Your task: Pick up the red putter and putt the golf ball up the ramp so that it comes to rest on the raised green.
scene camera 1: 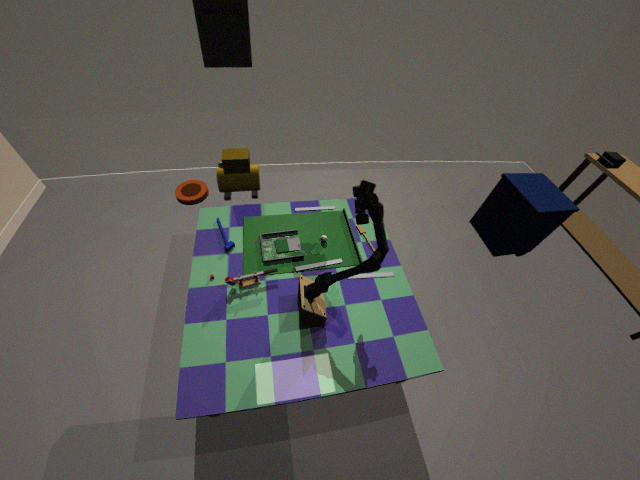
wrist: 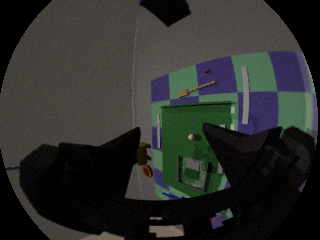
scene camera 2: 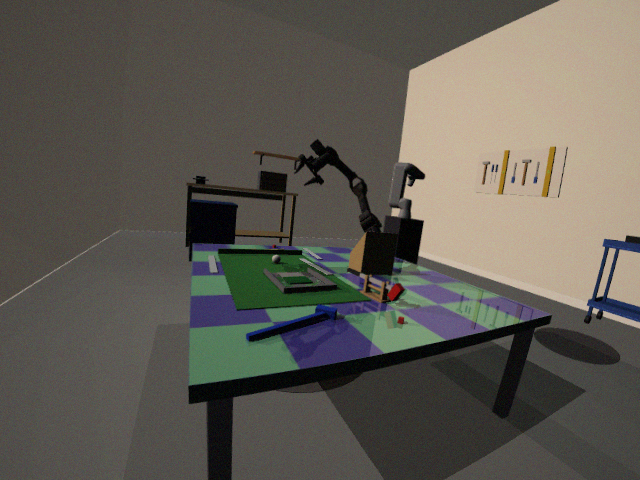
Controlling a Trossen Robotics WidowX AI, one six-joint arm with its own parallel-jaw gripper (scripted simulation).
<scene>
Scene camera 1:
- green mat
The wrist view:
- gripper
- green mat
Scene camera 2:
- blue putter
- green mat
</scene>
